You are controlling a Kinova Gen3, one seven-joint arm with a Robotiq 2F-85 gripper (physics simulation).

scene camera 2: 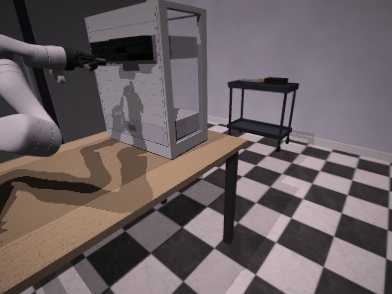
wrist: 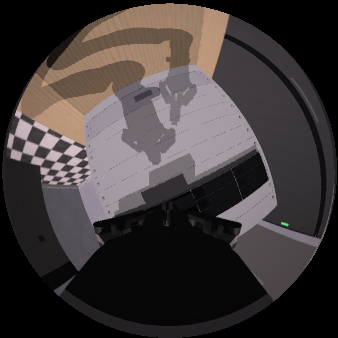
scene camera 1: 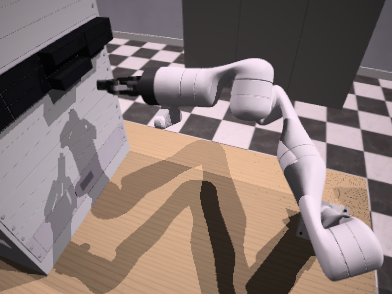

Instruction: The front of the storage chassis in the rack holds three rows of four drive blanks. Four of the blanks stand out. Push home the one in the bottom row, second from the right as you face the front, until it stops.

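Seen in the pictures: gripper, fingertip midpoint: (scene camera 2: 105, 62) (wrist: 167, 207) (scene camera 1: 98, 84); arm's base at its link origin: (scene camera 1: 321, 220).
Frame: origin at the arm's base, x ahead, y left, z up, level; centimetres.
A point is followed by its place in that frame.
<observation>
The black storage chassis (scene camera 1: 15, 97) @[x 66.4, y 19.9, z 41.2 cm] (wrist: 255, 172) @[x 66.2, y 28.9, z 42.0 cm] runs across the front of the pale rack (scene camera 1: 25, 180) @[x 67.8, y 26.3, z 24.0 cm] (scene camera 2: 203, 100) @[x 94.7, y -13.3, z 17.7 cm] (wrist: 215, 125) @[x 67.8, y 24.8, z 26.2 cm]. The bottom-row blank second from the right (scene camera 1: 72, 75) @[x 63.2, y 7.5, z 39.6 cm] stands out as a black block below the others; its dark underside shows in the wrist view. Another block (scene camera 1: 62, 51) @[x 63.2, y 8.0, z 45.3 cm] stands out above it, and one (scene camera 1: 99, 37) @[x 63.5, y -4.9, z 43.3 cm] at the right end. My gripper (scene camera 1: 101, 84) @[x 57.6, y 6.6, z 37.6 cm] (scene camera 2: 103, 62) @[x 57.6, y 6.6, z 37.6 cm] (wrist: 167, 207) @[x 57.6, y 6.6, z 37.6 cm] is shut and empty. Its tips are in front of the chassis, apart from it, slightly lower than the bottom-row block. Single blanks are hard to tell in scene camera 2.
The rack stands on a wooden table (scene camera 1: 165, 240) @[x 41.8, y 16.4, z -4.7 cm] (scene camera 2: 165, 182) @[x 55.0, y -24.4, z -4.7 cm]. Shadows of the arm fall on the rack's front and the table. A dark cart (scene camera 2: 262, 86) with tools on top stands beyond the table. A tall dark cabinet (scene camera 1: 270, 40) is at the back.
</observation>
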